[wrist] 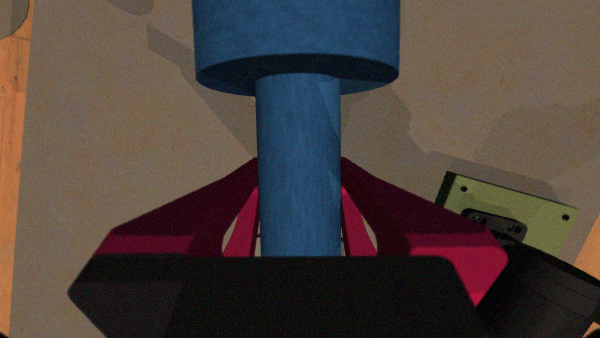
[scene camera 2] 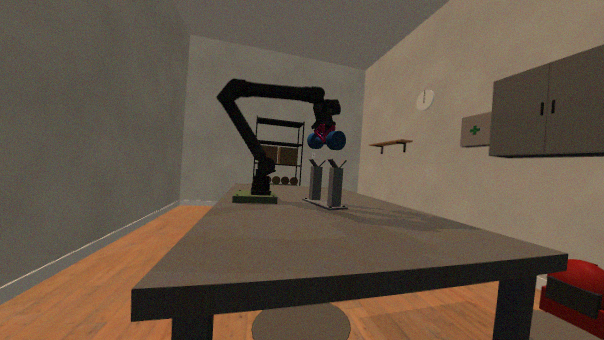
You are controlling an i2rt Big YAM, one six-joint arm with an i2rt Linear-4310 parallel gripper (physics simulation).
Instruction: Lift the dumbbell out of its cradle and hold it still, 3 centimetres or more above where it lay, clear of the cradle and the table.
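Places are measured from the arm's base along level axes (x ahead, y left, z up), in centimetres.
Where they show: gripper, fingertip midpoint: (wrist: pixel 299 168); arm's base, link origin: (scene camera 2: pixel 260 193).
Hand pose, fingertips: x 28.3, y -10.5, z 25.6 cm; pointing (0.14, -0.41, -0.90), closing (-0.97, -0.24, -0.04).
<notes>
Things, the pixels of their centre, and the offset from my fingertips. Level surfaces: height alone.
- blue dumbbell, body centre: (wrist: pixel 300 222) (scene camera 2: pixel 325 140) dx -0.6, dy +2.2, dz +1.1 cm
- grey cradle, body centre: (scene camera 2: pixel 324 181) dx +0.1, dy +1.0, dz -18.0 cm
- table, surface height: dz -28.5 cm
The blue dumbbell (scene camera 2: pixel 336 140) (wrist: pixel 298 125) is level in the air above the cradle, with a visible gap between its heads and the cradle's V-shaped tops in the scene view. The grey cradle (scene camera 2: pixel 335 187) stands upright on the table (scene camera 2: pixel 300 240), with two posts on a flat base; it does not show in the wrist view. My gripper (scene camera 2: pixel 325 134) (wrist: pixel 299 168) is shut on the dumbbell's handle, one magenta finger against each side. In the wrist view one head shows at the top, and the other is hidden behind the gripper body.
The arm's green base plate (scene camera 2: pixel 255 199) (wrist: pixel 542 202) is fixed on the table, left of the cradle in the scene view. A shelf rack (scene camera 2: pixel 280 121) stands behind the table. A wall shelf (scene camera 2: pixel 391 143) and a grey cabinet (scene camera 2: pixel 520 110) hang on the right wall.
</notes>
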